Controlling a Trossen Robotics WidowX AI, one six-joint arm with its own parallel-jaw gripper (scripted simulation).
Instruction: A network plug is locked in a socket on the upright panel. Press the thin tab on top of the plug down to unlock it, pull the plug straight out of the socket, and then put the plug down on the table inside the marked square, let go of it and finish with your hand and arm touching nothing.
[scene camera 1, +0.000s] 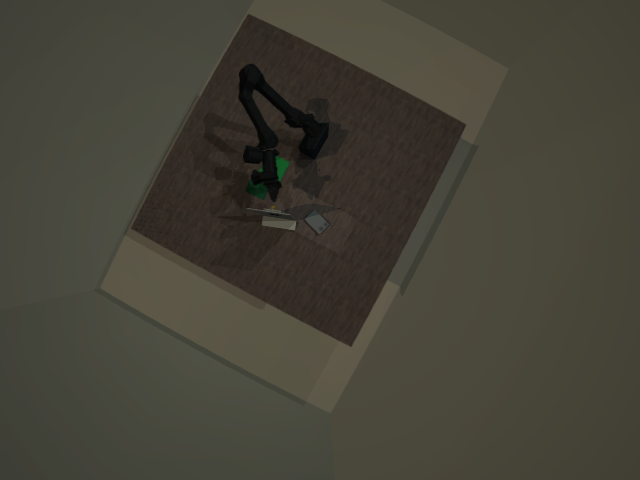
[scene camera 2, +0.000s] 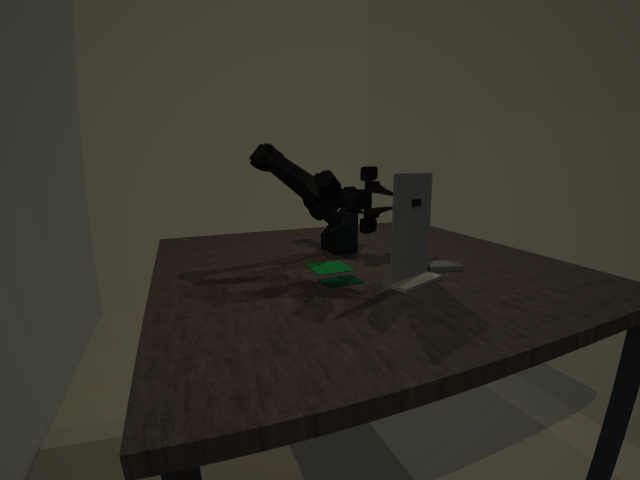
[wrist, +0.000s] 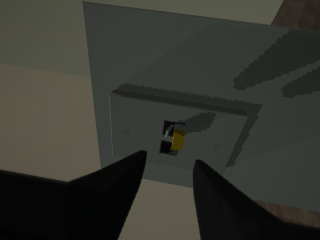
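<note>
I can see my gripper (scene camera 2: 396, 201), and my gripper (wrist: 170, 161) is there again. A panel (wrist: 238, 88) is in my sight as well.
</note>
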